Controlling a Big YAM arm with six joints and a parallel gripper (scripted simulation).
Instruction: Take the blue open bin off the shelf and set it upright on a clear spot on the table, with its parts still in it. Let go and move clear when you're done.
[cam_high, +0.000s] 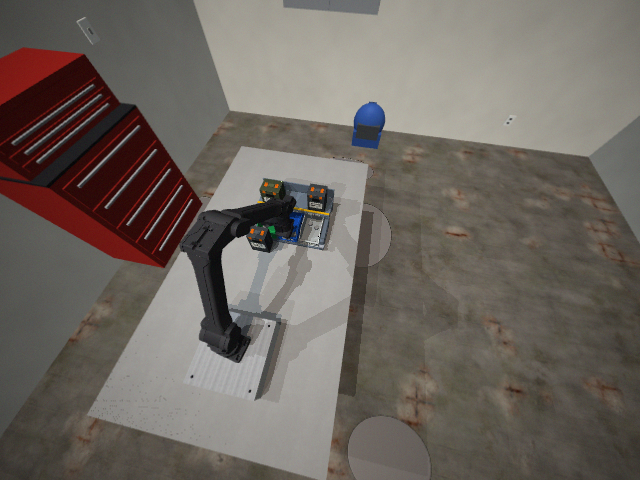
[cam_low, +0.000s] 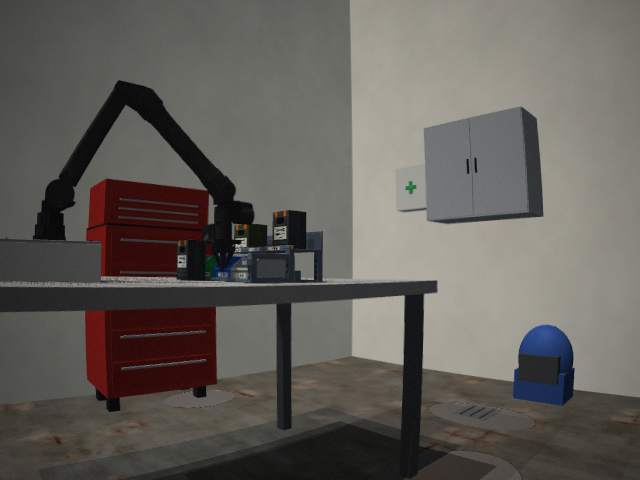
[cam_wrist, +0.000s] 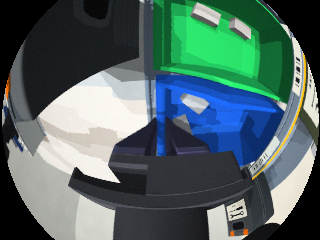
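Right now my hand is 80 mm short of the blue open bin and 10 mm to the right of it. Also, from my hand: green bin (60 mm ahead, 120 mm to the left); yellow bar (130 mm ahead, 20 mm to the left, 70 mm above); grey bin (100 mm ahead, 100 mm to the right).
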